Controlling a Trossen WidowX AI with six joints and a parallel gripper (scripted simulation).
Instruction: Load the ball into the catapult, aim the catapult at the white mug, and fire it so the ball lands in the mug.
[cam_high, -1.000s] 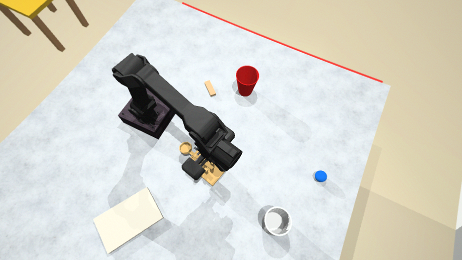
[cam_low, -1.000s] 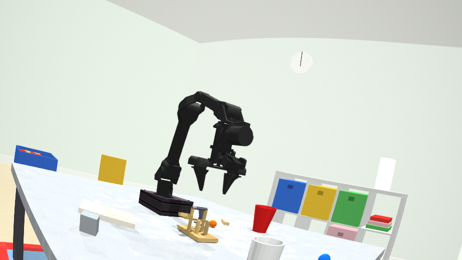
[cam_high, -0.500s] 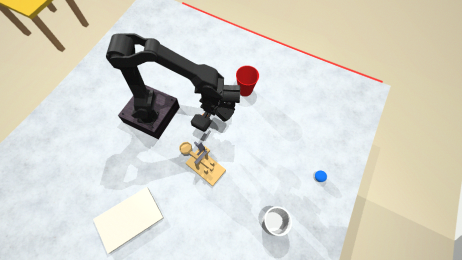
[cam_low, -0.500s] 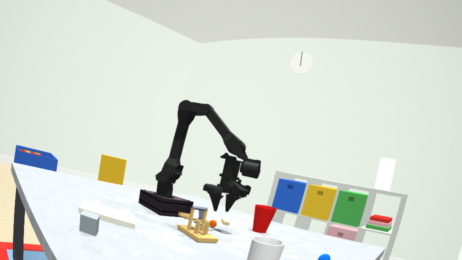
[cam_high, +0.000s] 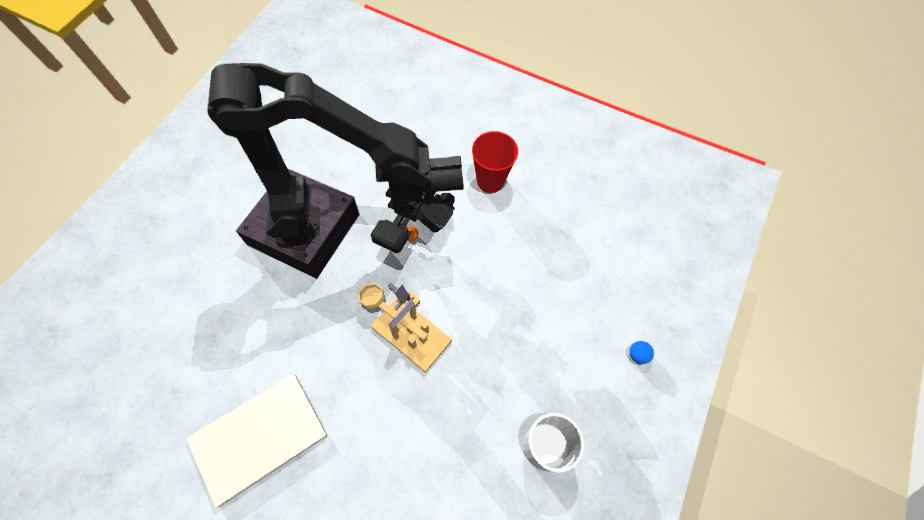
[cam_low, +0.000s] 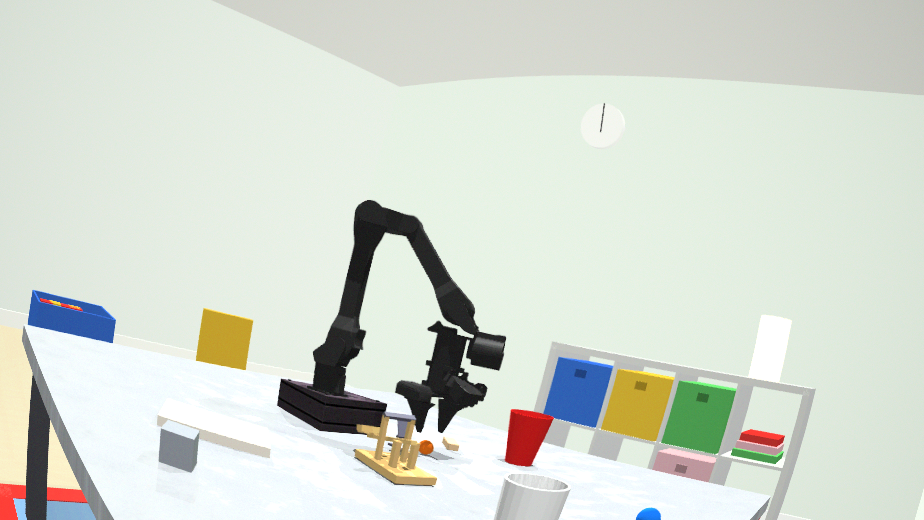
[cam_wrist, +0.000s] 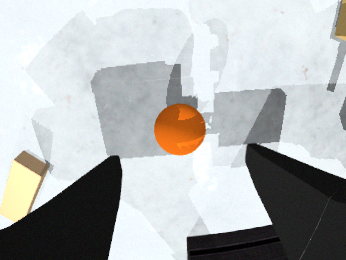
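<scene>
Now: gripper tip 3 cm above the orange ball. Also, from my gripper tip: red cup: 11 cm ahead, 19 cm to the left, 2 cm below; then small wooden block: 4 cm behind, 14 cm to the left, 4 cm below; then tan wooden catapult: 5 cm ahead, 17 cm to the right.
</scene>
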